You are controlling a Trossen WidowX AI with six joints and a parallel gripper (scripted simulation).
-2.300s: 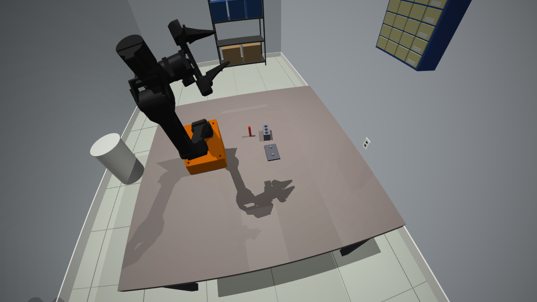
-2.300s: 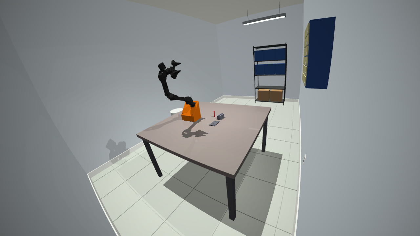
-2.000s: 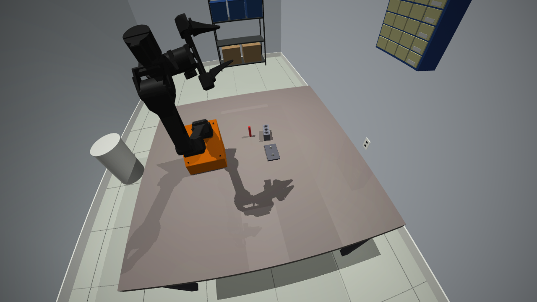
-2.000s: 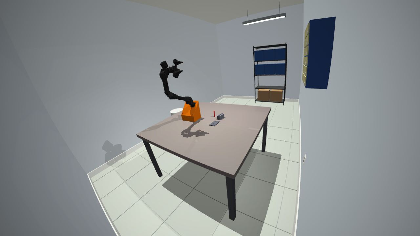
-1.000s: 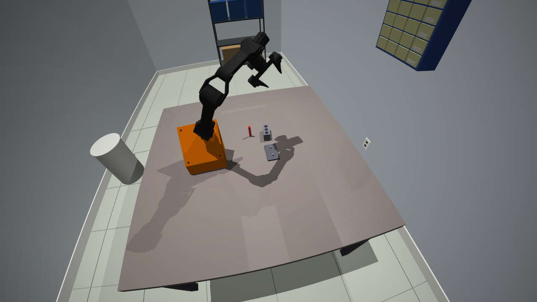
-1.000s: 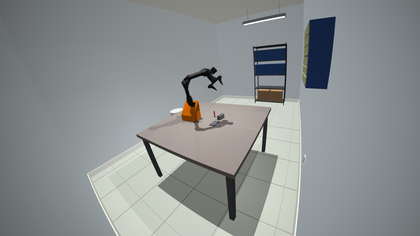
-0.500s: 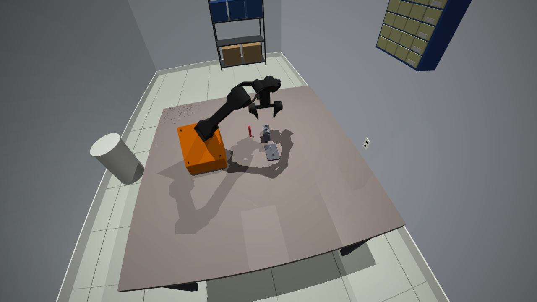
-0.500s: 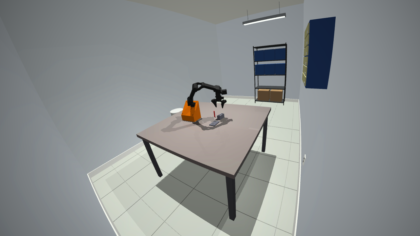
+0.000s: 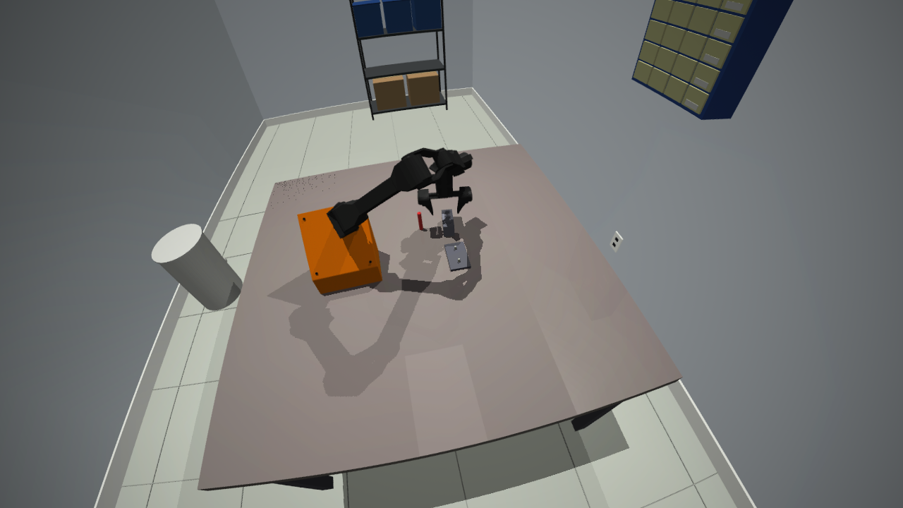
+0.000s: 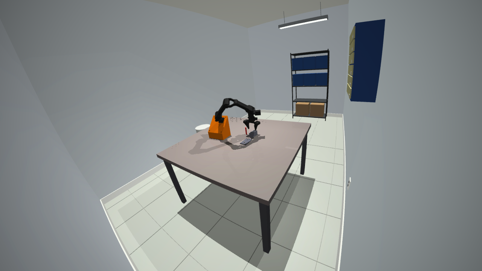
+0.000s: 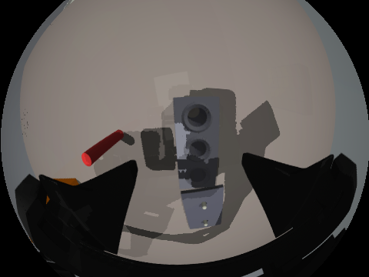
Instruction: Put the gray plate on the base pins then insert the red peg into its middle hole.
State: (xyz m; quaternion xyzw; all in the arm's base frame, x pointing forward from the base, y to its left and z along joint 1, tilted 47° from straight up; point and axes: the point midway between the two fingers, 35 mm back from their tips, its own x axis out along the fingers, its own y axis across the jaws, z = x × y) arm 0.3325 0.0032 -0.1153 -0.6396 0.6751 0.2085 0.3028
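Right now my gripper tip is 1 cm short of the gray plate and 3 cm above it. From my gripper tip the other things lie so: red peg: 9 cm behind, 2 cm to the left, 3 cm below.
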